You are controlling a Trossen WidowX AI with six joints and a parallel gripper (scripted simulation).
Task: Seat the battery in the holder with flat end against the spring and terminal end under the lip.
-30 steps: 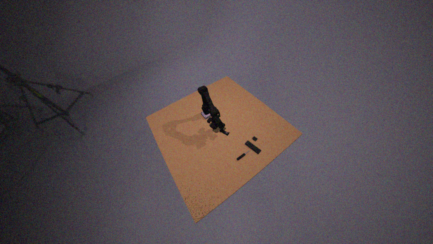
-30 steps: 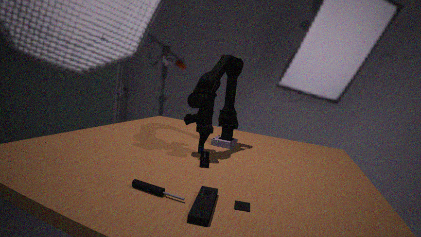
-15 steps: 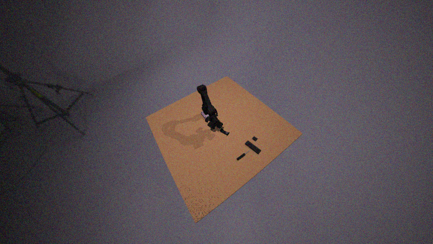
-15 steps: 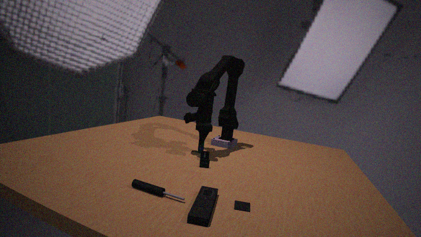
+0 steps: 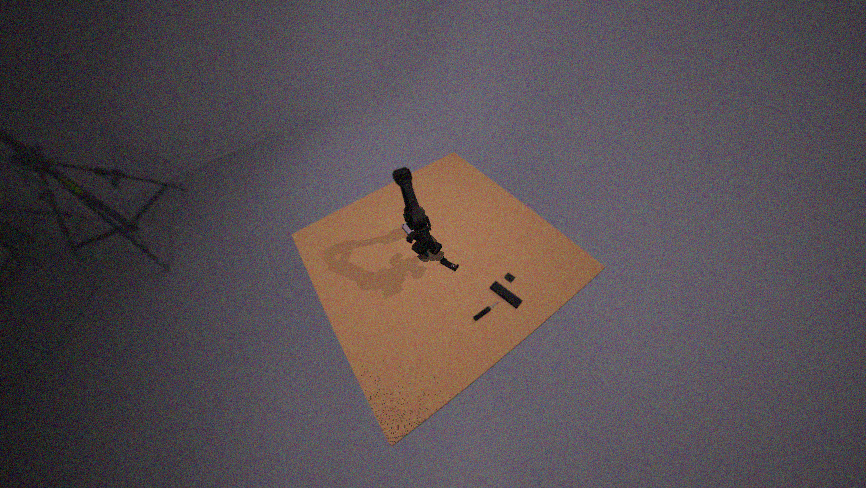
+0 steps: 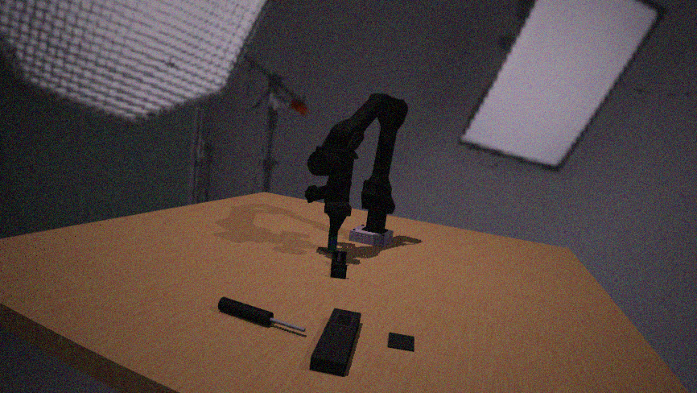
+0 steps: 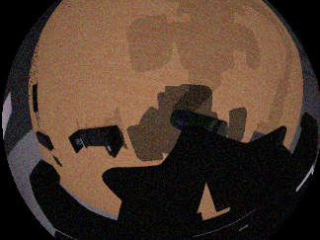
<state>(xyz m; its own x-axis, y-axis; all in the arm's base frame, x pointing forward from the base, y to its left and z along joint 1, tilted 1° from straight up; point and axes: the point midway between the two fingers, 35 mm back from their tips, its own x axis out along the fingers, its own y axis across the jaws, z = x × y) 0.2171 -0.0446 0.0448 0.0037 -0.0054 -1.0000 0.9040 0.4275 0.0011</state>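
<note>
Now: the battery 1 cm behind my gripper tip and 1 cm below it. The rest, counted from my gripper tip: black-handled screwdriver 43 cm ahead, 8 cm to the left, 3 cm below; black remote control 42 cm ahead, 20 cm to the left, 3 cm below; battery cover 36 cm ahead, 28 cm to the left, 4 cm below.
</note>
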